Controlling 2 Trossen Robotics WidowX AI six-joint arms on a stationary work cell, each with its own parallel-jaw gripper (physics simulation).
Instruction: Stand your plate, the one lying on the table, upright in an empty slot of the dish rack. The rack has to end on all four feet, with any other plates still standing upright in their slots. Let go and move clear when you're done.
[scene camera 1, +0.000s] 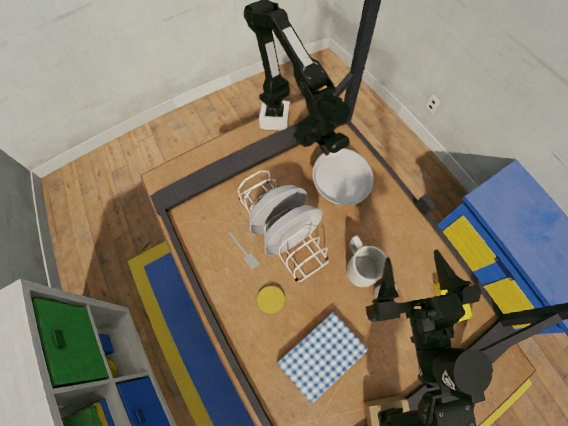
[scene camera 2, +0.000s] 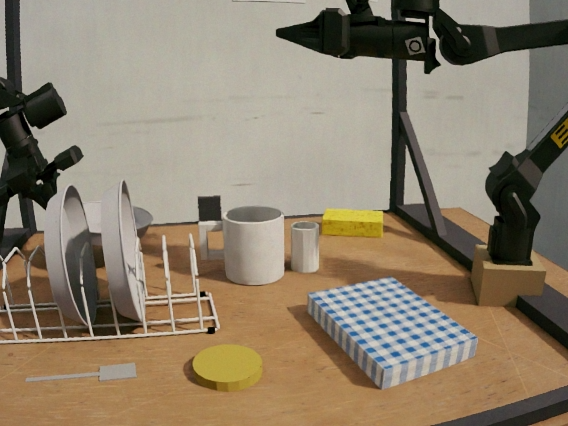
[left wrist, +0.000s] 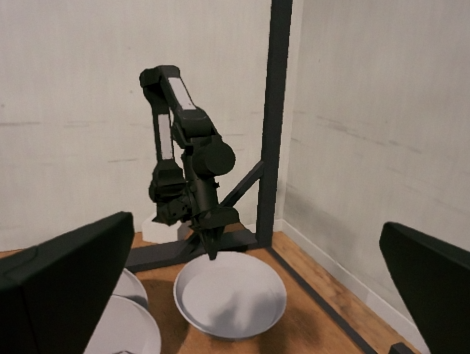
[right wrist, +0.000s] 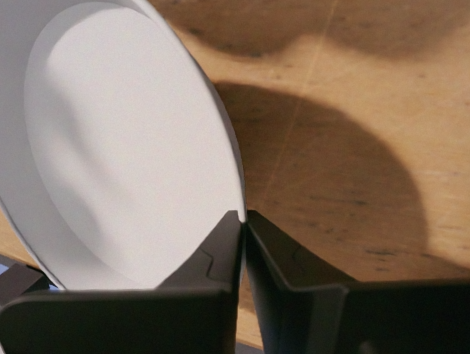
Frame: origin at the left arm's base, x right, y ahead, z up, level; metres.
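Seen in the pictures: left gripper, between the fingertips: (scene camera 1: 412, 253) (scene camera 2: 283, 35) (left wrist: 258, 229); right gripper, between the fingertips: (scene camera 1: 326, 155) (left wrist: 212, 259) (right wrist: 241, 221); left arm's base, origin of its link: (scene camera 1: 391, 423) (scene camera 2: 509, 257); right arm's base, origin of its link: (scene camera 1: 274, 110).
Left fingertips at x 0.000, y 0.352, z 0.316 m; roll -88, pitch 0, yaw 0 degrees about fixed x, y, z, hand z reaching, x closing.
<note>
Offsets run from my left fingertips to a thing's top centre. "spot": to the spot under its first point.
A pale round plate (scene camera 1: 343, 176) (scene camera 2: 143, 218) (left wrist: 231, 295) (right wrist: 130, 145) is held by its rim, tilted, with a shadow on the table beside it. My right gripper (scene camera 1: 334, 150) (left wrist: 212, 259) (right wrist: 241, 221) is shut on that rim. My left gripper (scene camera 1: 412, 257) (scene camera 2: 278, 33) (left wrist: 258, 229) is open and empty, high above the table. The white wire dish rack {spot: dx -0.133, dy +0.072, dz -0.370 m} (scene camera 1: 313, 271) (scene camera 2: 170, 332) stands on the table. One plate {dx -0.220, dy +0.240, dz -0.181 m} (scene camera 1: 264, 205) (scene camera 2: 66, 250) and a second plate {dx -0.185, dy +0.175, dz -0.181 m} (scene camera 1: 287, 229) (scene camera 2: 119, 250) stand upright in its middle slots. Slots toward both ends are empty.
A white mug {dx +0.005, dy +0.072, dz -0.273 m} (scene camera 1: 361, 270) (scene camera 2: 253, 247) and a small cup {dx +0.054, dy -0.019, dz -0.302 m} (scene camera 2: 305, 247) stand beside the rack, with a yellow sponge {dx +0.264, dy -0.078, dz -0.342 m} (scene camera 2: 352, 222) beyond. A yellow disc {dx -0.264, dy +0.005, dz -0.362 m} (scene camera 1: 270, 299) (scene camera 2: 227, 365), a grey spatula {dx -0.335, dy +0.166, dz -0.373 m} (scene camera 1: 251, 260) (scene camera 2: 118, 371) and a checked block {dx -0.143, dy -0.166, dz -0.347 m} (scene camera 1: 322, 357) (scene camera 2: 392, 325) lie nearby.
</note>
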